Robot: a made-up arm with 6 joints.
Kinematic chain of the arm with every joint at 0, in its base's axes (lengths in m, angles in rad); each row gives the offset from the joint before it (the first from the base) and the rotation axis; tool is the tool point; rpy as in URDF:
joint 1: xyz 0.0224 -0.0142 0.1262 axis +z
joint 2: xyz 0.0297 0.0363 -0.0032 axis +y
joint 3: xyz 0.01 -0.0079 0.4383 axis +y
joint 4: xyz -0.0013 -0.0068 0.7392 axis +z
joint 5: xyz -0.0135 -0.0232 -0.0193 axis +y
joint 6: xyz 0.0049 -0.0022 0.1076 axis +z
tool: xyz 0.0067 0.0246 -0.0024 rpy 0 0 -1.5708
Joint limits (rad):
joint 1: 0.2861..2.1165
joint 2: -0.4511..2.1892
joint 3: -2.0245..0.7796
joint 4: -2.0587..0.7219
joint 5: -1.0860..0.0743
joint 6: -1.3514..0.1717
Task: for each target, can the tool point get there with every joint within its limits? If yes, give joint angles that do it. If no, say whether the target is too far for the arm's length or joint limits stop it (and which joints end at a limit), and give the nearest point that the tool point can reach.
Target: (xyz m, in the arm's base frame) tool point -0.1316 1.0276 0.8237
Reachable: yes | joints 1.7449 1.0952 -0.1247 0.4895 -0.9140 -0.8717
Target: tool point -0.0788 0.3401 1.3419
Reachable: yes | joints 1.8262 0.3091 -0.0739 0.3574 -0.1382 -0.8367
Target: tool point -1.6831 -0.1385 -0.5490
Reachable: no: too far | nearest point -0.7911 -0.1814 0.0457 | short by 1.073 m
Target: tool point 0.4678 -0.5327 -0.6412
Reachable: no: joint limits stop it (at a limit: joint 1, joint 2, joint 3, joint 6) | nearest point 0.3413 -0.5248 -0.1611 | short by 0.497 m
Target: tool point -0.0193 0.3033 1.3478
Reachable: yes | joints 1.6430 0.3365 -0.1690 0.3429 -0.0404 -0.1939
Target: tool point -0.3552 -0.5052 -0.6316
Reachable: no: joint limits stop it (at a limit: joint 2, joint 3, joint 6) | nearest point -0.3384 -0.4833 -0.1653 | short by 0.467 m
